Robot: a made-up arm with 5 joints.
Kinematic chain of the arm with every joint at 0, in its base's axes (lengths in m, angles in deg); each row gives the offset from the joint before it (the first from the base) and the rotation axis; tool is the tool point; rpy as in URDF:
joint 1: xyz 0.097 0 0.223 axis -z
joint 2: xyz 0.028 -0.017 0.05 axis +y
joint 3: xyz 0.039 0 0.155 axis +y
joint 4: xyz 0.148 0 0.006 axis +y
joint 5: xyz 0.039 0.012 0 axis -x
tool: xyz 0 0 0 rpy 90 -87.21 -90
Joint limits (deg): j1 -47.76..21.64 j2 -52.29..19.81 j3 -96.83..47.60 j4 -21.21..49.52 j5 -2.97..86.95
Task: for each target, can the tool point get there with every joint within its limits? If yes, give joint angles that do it. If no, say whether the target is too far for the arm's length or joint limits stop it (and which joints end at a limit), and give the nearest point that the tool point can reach.
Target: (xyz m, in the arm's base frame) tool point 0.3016 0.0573 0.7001
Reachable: no: too far | nearest point 0.2565 0.0447 0.5915 | short by 0.118 m
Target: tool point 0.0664 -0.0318 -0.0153
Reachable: no: joint limits stop it (at a limit: joint 1, joint 2, joint 3, joint 4) | nearest point 0.2457 -0.0644 0.2365 | short by 0.311 m
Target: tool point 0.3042 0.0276 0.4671
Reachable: yes | joints -8.97 -14.19 0.78 22.13 75.57
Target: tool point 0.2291 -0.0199 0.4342
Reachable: yes | joints 6.44 -43.78 35.85 13.89 61.12
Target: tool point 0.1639 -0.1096 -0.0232
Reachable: no: joint limits stop it (at a limit: joint 1, joint 2, joint 3) | nearest point 0.2529 -0.0672 0.2335 | short by 0.275 m
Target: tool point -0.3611 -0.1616 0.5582
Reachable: no: too far | nearest point -0.1276 -0.0792 0.4811 | short by 0.259 m
